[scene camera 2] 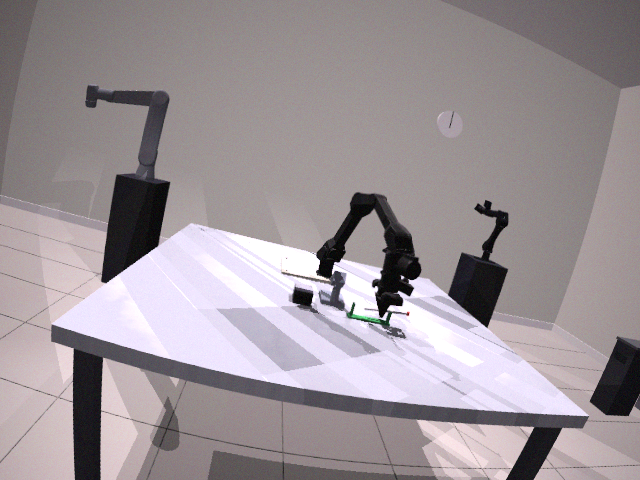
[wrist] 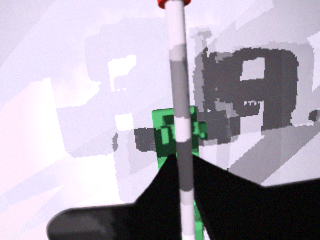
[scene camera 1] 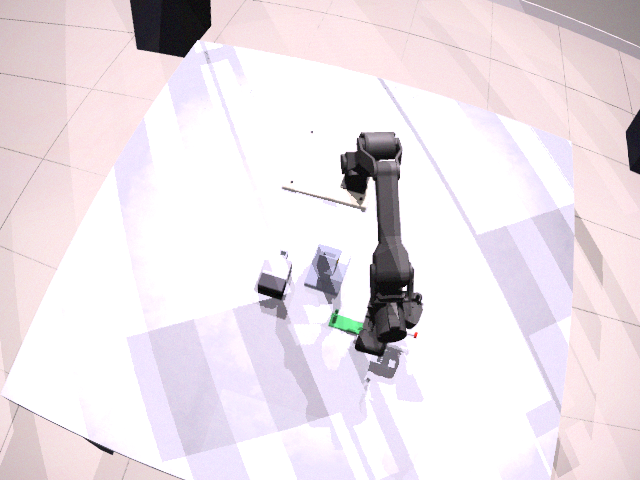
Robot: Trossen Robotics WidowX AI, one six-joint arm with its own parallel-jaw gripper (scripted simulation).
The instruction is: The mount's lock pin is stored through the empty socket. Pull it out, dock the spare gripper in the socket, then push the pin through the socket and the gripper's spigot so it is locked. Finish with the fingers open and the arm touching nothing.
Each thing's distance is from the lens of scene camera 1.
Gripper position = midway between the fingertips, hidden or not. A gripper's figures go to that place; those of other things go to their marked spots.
my gripper (scene camera 1: 377, 329): 1.31 m
spare gripper (scene camera 1: 277, 270): 1.32 m
grey mount (scene camera 1: 329, 265): 1.27 m
